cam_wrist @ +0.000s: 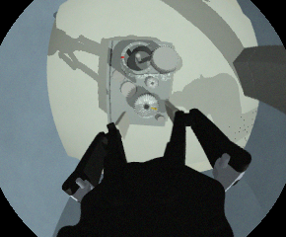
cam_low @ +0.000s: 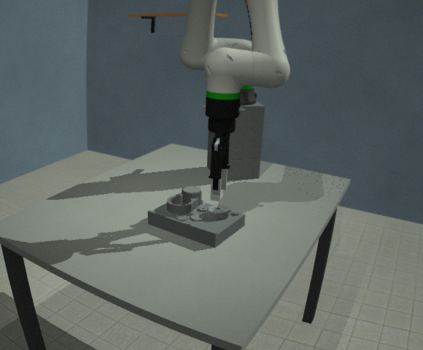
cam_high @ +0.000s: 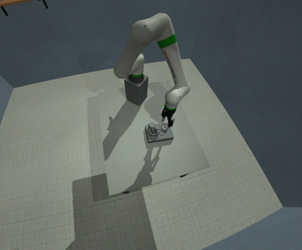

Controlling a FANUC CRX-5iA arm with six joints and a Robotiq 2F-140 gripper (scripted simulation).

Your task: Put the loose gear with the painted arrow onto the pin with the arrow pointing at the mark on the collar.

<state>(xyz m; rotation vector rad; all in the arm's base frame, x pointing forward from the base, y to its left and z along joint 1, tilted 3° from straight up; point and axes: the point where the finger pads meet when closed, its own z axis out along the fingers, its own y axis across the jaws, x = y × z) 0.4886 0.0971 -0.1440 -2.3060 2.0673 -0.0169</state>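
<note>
Right now my hand is 80 mm above the gear.
</note>
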